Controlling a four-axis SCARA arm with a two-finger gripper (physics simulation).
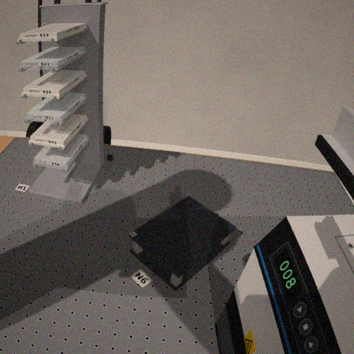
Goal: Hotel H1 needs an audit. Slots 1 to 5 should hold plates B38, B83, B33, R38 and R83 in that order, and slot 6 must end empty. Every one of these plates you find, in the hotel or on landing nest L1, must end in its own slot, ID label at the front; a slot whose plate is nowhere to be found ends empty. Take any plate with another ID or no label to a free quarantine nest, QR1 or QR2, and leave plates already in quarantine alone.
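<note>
Hotel H1 (95,90) stands at the left with plates in all six slots. The top plate (55,33) has a front label that looks like R13, blurred. Below it are clear plate R83 (54,58), white plate R38 (55,84), clear plate B33 (57,108), white plate B83 (60,131) and, lowest, plate B38 (62,154). Their front labels are small and grainy. Part of my gripper shows at the right edge, away from the hotel; it is open, with no plate on it. Nests L1, QR1 and QR2 do not show.
An empty dark nest (185,235) labelled N6 (142,278) lies right of the hotel on the perforated deck (100,320). A white device (320,270) with a green 008 display stands at the lower right. A wall (210,75) rises behind.
</note>
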